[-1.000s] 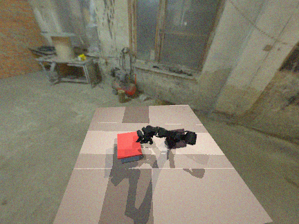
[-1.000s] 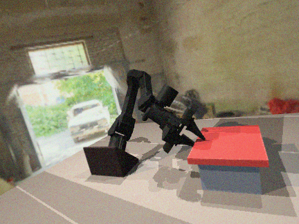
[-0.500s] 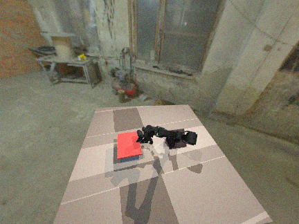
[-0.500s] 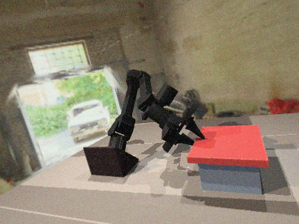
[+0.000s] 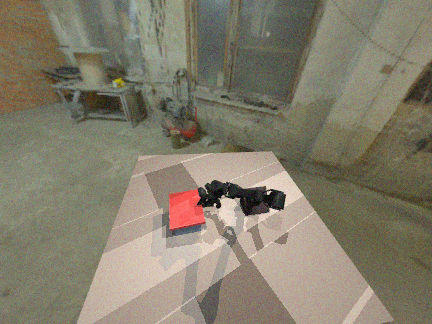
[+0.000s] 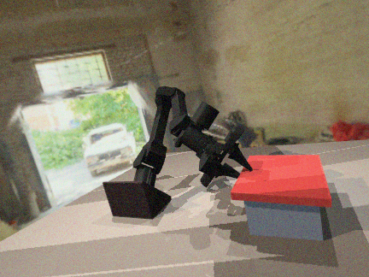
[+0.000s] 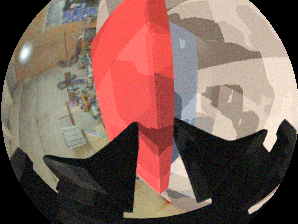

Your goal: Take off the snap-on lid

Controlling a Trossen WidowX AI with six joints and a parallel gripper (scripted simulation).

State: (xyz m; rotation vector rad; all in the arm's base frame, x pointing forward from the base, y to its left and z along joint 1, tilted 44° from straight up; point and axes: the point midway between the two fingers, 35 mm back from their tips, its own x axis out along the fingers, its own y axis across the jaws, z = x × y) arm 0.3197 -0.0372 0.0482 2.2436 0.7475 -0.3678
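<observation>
Right now my gripper tip is 80 mm short of the red lid. From my gripper tip the other things lie so: storage box 80 mm ahead, 50 mm below.
</observation>
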